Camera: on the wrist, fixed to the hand. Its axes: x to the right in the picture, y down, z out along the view.
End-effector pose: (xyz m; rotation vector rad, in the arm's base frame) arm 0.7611 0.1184 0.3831 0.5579 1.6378 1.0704
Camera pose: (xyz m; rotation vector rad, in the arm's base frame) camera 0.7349 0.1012 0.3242 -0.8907 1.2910 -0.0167
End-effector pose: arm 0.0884 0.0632 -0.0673 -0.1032 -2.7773 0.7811
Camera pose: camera 0.0712 0.0338 -0.0100 1.7729 -1.8757 -0.0475
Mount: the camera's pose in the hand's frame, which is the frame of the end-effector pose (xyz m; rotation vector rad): 0.0254 -0.0550 -0.0279 -0.2491 -0.0032 -1.6455
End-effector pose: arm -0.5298 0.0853 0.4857 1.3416 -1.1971 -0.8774
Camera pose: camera -0.4881 0.0624 0.4390 1.9702 0.3253 -2.0044
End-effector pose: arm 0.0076 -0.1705 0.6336 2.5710 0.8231 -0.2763
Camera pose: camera -0.0028 -0.1046 0.6322 1.0865 2.5162 -0.5410
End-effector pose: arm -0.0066 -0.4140 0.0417 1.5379 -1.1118 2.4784
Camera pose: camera -0.0211 -0.3654 0.0850 1.3499 0.0740 1.1105
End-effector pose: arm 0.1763 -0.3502 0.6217 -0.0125 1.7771 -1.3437
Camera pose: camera 0.1171 -0.3638 0.6494 1.7053 -1.5908 1.7982
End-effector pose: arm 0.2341 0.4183 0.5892 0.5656 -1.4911 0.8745
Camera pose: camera 0.2910 0.4116 0.6234 1.2630 -0.6618 -0.5875
